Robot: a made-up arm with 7 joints. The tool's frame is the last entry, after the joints.
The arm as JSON. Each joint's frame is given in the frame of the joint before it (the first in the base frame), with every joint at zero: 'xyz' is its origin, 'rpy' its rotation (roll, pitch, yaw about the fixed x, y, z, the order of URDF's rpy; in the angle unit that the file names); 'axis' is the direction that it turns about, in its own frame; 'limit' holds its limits. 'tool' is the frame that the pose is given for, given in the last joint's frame.
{
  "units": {
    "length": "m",
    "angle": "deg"
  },
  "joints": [
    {
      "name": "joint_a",
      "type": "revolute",
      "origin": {
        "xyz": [
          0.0,
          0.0,
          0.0
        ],
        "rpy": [
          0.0,
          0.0,
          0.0
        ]
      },
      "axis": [
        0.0,
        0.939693,
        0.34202
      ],
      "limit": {
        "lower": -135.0,
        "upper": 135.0
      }
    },
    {
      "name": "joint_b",
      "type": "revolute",
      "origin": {
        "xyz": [
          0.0,
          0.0,
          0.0
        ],
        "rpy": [
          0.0,
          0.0,
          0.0
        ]
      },
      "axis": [
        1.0,
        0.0,
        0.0
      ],
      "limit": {
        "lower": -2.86,
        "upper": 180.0
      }
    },
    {
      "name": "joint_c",
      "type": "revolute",
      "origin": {
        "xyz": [
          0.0,
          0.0,
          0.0
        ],
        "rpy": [
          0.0,
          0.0,
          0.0
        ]
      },
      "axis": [
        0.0,
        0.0,
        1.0
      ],
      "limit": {
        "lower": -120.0,
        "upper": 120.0
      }
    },
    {
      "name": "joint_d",
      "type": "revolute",
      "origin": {
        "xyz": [
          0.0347,
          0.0,
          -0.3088
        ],
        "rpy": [
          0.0,
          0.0,
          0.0
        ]
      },
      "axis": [
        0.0,
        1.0,
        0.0
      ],
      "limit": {
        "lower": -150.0,
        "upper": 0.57
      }
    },
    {
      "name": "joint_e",
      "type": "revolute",
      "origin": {
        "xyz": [
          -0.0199,
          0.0,
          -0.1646
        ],
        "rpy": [
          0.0,
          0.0,
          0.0
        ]
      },
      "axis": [
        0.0,
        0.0,
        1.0
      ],
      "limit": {
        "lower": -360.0,
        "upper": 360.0
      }
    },
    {
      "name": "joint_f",
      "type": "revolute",
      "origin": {
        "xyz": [
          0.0,
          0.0,
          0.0
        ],
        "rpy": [
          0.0,
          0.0,
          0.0
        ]
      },
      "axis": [
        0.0,
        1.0,
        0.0
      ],
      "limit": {
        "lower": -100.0,
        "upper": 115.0
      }
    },
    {
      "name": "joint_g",
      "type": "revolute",
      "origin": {
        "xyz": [
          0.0,
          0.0,
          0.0
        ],
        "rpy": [
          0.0,
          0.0,
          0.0
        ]
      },
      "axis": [
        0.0,
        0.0,
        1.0
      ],
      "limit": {
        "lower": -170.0,
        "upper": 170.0
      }
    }
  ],
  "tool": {
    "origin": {
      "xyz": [
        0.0,
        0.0,
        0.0
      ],
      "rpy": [
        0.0,
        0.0,
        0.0
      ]
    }
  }
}
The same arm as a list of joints. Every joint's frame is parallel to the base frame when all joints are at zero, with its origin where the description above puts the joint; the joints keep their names.
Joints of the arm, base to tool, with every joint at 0 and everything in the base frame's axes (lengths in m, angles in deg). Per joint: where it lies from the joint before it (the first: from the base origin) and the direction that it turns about. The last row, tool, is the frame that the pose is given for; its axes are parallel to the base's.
joint_a: origin 0.0000 0.0000 0.0000 axis 0 0.9397 0.342
joint_b: origin 0.0000 0.0000 0.0000 axis 1 0 0
joint_c: origin 0.0000 0.0000 0.0000 axis 0 0 1
joint_d: origin 0.0347 0.0000 -0.3088 axis 0 1 0
joint_e: origin -0.0199 0.0000 -0.1646 axis 0 0 1
joint_f: origin 0.0000 0.0000 0.0000 axis 0 1 0
joint_g: origin 0.0000 0.0000 0.0000 axis 0 0 1
tool: origin 0.0000 0.0000 0.0000
Joint limits (deg, base to tool): -135.00..135.00 -2.86..180.00 -120.00..120.00 -150.00..0.57 -360.00..360.00 -100.00..115.00 -170.00..170.00

